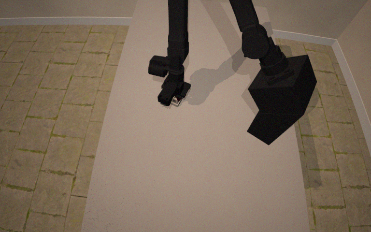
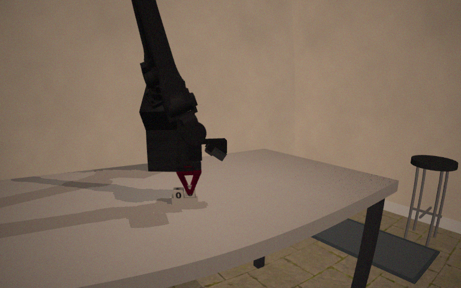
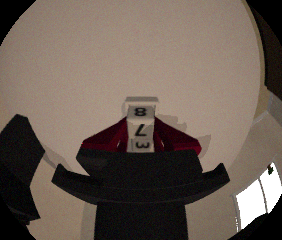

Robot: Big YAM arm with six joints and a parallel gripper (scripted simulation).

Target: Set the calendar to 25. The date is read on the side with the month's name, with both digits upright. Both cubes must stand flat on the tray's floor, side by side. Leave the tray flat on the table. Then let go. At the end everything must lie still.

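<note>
My gripper is now 10 mm past the pale tray, 10 mm to the left of it and 30 mm above it.
</note>
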